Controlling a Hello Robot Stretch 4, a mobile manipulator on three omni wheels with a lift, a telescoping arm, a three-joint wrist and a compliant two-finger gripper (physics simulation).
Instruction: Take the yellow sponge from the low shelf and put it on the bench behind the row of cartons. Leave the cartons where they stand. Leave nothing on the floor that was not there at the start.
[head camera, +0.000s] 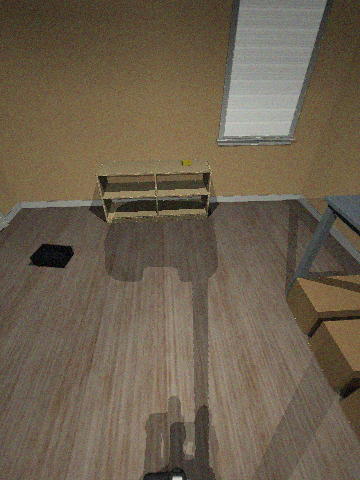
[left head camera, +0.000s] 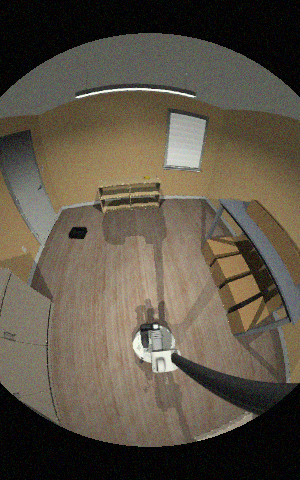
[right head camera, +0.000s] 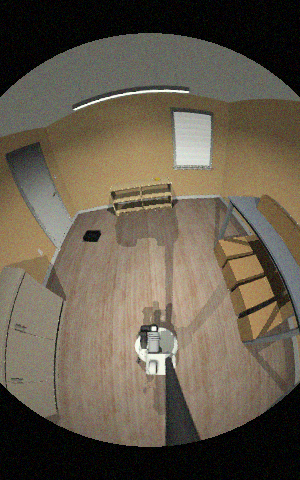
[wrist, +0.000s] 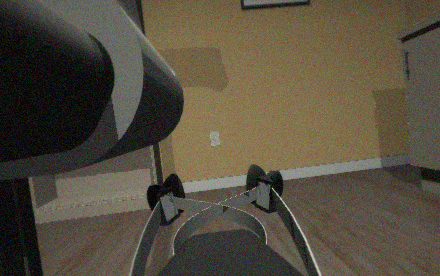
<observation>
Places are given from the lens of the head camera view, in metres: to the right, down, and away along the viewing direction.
black box (head camera: 47, 255): -1.32, 0.15, 2.25
</observation>
